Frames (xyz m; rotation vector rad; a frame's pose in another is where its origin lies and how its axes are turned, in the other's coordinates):
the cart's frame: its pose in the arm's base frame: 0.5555 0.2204 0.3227 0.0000 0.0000 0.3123
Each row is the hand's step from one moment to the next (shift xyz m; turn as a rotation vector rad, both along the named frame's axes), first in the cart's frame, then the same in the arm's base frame.
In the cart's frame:
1: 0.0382 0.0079 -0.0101 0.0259 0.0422 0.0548
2: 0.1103 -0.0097 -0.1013 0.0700 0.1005 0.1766
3: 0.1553 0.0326 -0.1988 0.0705 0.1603 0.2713
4: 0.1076 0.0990 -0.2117 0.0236 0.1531 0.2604
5: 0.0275 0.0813 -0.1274 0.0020 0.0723 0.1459
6: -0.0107 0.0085 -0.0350 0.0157 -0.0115 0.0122
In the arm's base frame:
1: 0.0339 0.0193 -0.0101 0.0117 0.0481 0.0548
2: 0.1079 0.0247 -0.1013 0.0357 0.1171 0.1766
3: 0.1378 0.0787 -0.1988 0.0178 0.1742 0.2713
4: 0.0720 0.1273 -0.2117 -0.0246 0.1529 0.2604
5: 0.0012 0.0858 -0.1274 -0.0203 0.0694 0.1459
6: -0.0128 0.0048 -0.0350 0.0185 -0.0061 0.0122

